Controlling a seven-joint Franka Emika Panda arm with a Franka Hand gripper.
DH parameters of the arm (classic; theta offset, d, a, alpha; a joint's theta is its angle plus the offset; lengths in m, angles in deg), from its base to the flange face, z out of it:
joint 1: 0 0.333 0 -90
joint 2: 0 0 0 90
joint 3: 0 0.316 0.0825 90
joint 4: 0 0 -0.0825 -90
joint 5: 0 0.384 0 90
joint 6: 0 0 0.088 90
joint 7: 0 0.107 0 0
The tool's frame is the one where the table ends.
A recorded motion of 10 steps. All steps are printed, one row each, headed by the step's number.
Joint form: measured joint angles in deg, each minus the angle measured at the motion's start. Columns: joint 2, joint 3, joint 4, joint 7, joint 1, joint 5, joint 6.
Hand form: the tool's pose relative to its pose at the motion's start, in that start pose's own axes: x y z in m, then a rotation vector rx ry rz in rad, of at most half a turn. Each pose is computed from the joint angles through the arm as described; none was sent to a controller.
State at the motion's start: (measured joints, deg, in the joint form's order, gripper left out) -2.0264 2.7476 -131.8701 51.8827 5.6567 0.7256 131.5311
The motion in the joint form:
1: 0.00 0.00 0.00 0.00 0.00 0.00 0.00
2: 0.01 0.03 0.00 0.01 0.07 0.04 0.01
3: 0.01 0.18 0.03 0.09 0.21 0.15 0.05
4: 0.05 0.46 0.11 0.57 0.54 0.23 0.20
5: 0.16 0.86 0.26 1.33 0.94 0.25 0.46
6: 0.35 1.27 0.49 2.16 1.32 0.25 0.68
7: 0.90 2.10 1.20 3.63 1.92 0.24 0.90
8: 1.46 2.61 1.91 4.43 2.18 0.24 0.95
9: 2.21 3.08 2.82 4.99 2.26 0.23 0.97
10: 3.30 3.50 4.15 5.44 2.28 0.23 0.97
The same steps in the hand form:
1: 0.0000 0.0000 0.0000 0.0000 0.0000 0.0000
2: -0.0007 -0.0006 0.0001 0.0003 -0.0005 -0.0011
3: -0.0027 -0.0023 -0.0002 0.0022 -0.0009 -0.0035
4: -0.0066 -0.0062 -0.0006 0.0055 0.0000 -0.0048
5: -0.0116 -0.0115 -0.0011 0.0099 0.0026 -0.0053
6: -0.0164 -0.0169 -0.0014 0.0138 0.0047 -0.0046
7: -0.0246 -0.0277 -0.0021 0.0198 0.0071 -0.0040
8: -0.0283 -0.0348 -0.0024 0.0234 0.0078 -0.0035
9: -0.0298 -0.0417 -0.0025 0.0269 0.0081 -0.0034
10: -0.0294 -0.0499 -0.0025 0.0318 0.0082 -0.0031

